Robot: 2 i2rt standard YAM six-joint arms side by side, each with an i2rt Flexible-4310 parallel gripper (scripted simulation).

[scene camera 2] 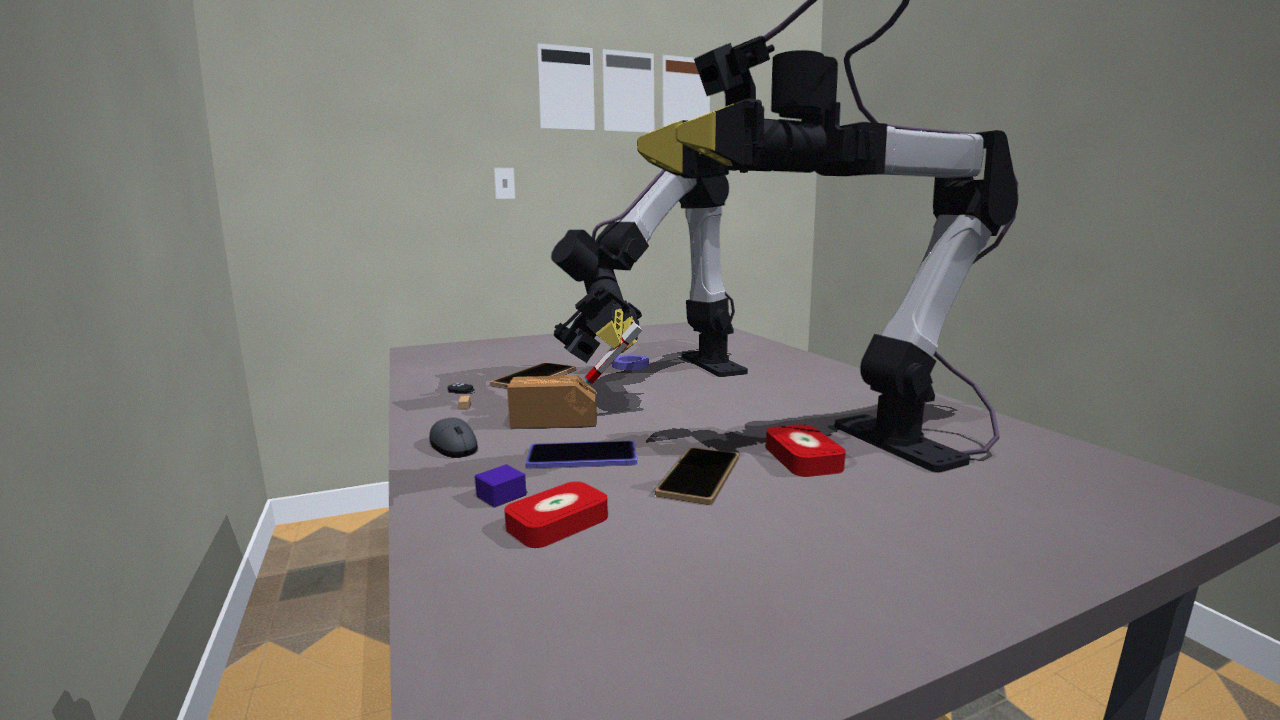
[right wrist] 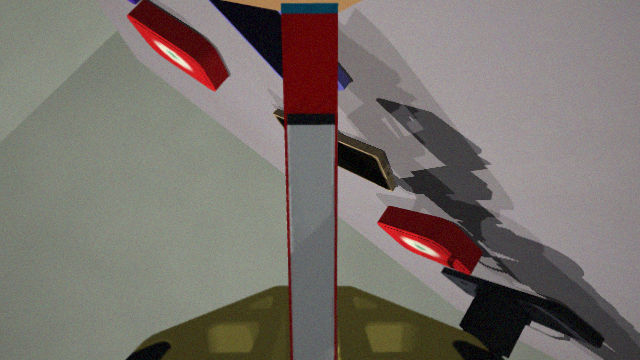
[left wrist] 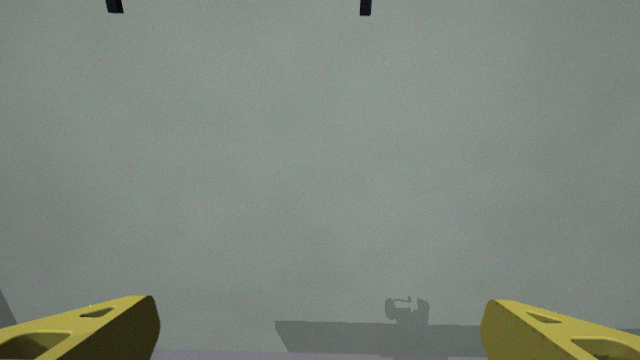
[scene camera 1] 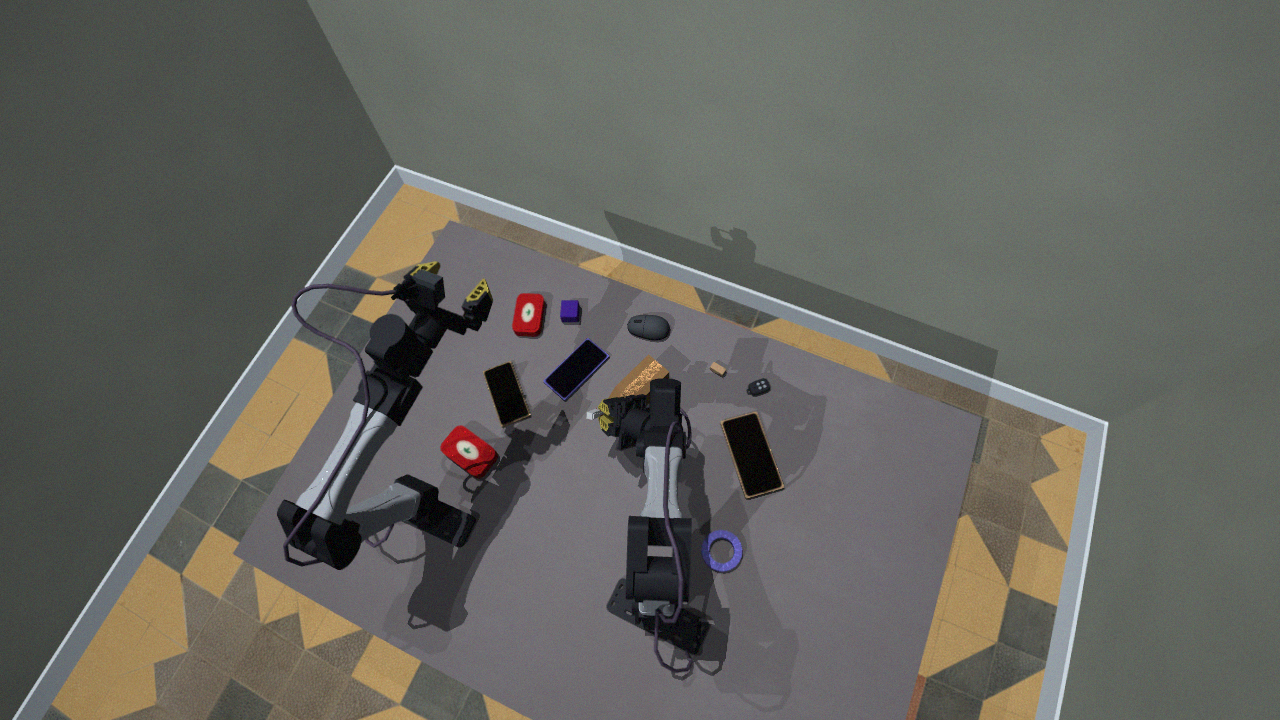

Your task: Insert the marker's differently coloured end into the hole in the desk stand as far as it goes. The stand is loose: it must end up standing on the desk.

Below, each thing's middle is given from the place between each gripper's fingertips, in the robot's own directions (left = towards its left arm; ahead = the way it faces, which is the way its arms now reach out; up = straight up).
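Counting from my right hand point(scene camera 2: 620, 348), I find the phone point(scene camera 1: 758, 474) 310 mm to the right, 60 mm ahead and 120 mm below, while the mouse point(scene camera 2: 453, 437) is 260 mm ahead, 20 mm to the left and 110 mm below. The marker point(scene camera 2: 634, 330) is 10 mm ahead of that right hand and 10 mm below it. As for the brown desk stand point(scene camera 2: 537, 401), it is 30 mm to the right of my right hand, 100 mm ahead of it and 90 mm below it.
From my left hand point(scene camera 2: 655, 139), the phone is 590 mm to the right, 400 mm below and 10 mm ahead, and the brown desk stand is 370 mm below, 310 mm to the right and 40 mm ahead. The mouse is 260 mm to the right of my left hand, 210 mm ahead of it and 390 mm below it, whereas the marker is 290 mm below that hand, 280 mm to the right of it and 40 mm behind it.
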